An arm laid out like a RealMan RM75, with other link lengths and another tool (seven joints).
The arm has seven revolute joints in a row. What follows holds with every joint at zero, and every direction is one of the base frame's. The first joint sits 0.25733 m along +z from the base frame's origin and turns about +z. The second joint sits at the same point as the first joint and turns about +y. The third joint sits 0.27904 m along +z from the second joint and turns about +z. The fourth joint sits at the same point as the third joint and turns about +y. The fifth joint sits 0.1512 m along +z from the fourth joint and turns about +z. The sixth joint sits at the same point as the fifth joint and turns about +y. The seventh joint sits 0.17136 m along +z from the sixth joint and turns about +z. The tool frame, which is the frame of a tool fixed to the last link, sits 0.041 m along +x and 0.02 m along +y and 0.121 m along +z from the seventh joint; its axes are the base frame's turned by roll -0.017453, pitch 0 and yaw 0.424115 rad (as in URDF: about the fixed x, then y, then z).
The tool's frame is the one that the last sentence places.
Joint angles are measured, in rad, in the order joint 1, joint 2, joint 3, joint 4, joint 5, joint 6, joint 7. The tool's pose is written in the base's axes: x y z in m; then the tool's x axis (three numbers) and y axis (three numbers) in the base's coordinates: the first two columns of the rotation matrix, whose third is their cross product. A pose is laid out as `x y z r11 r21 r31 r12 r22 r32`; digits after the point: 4 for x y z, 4 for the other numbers.
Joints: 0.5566 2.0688 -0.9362 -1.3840 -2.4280 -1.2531 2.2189
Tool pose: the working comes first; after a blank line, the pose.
Where each joint sits with the arm in this pose, in the base's axes (m; each line is computed from the numbers above, not from the rounded line before):
joint 1: 0.0000 0.0000 0.2573
joint 2: 0.0000 0.0000 0.2573
joint 3: 0.2081 0.1295 0.1240
joint 4: 0.2081 0.1295 0.1240
joint 5: 0.2016 0.2664 0.1880
joint 6: 0.2016 0.2664 0.1880
joint 7: 0.2255 0.3839 0.0656
the tool: 0.2665 0.4366 -0.0451

0.2665 0.4366 -0.0451 0.5518 -0.6529 -0.5189 -0.8245 -0.3336 -0.4571
